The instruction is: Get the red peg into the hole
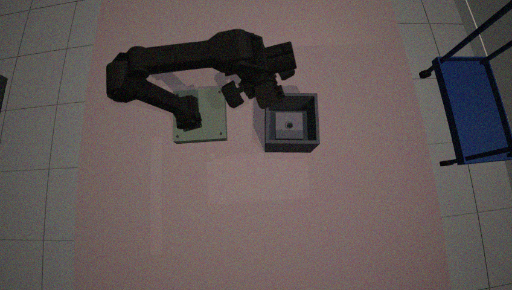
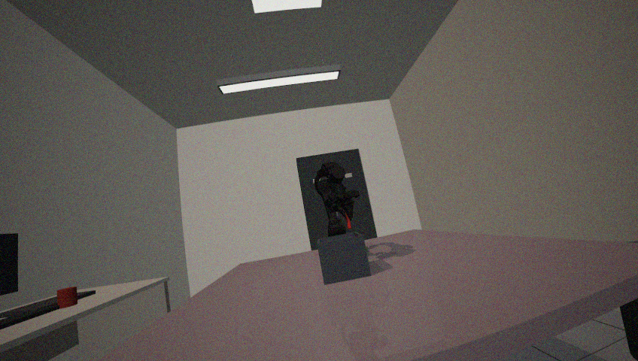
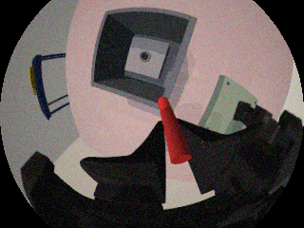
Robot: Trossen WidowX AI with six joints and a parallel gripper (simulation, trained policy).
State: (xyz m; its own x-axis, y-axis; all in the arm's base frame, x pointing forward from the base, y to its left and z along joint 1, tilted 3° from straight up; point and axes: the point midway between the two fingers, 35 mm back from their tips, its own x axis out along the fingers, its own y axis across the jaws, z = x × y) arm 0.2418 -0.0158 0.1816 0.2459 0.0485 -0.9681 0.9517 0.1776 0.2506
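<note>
The plate is 60 mm ahead of my gripper tip, 90 mm to the right of it and 140 mm below it. Also, from my gripper tip: red peg (10 mm to the right, 10 mm above).
</note>
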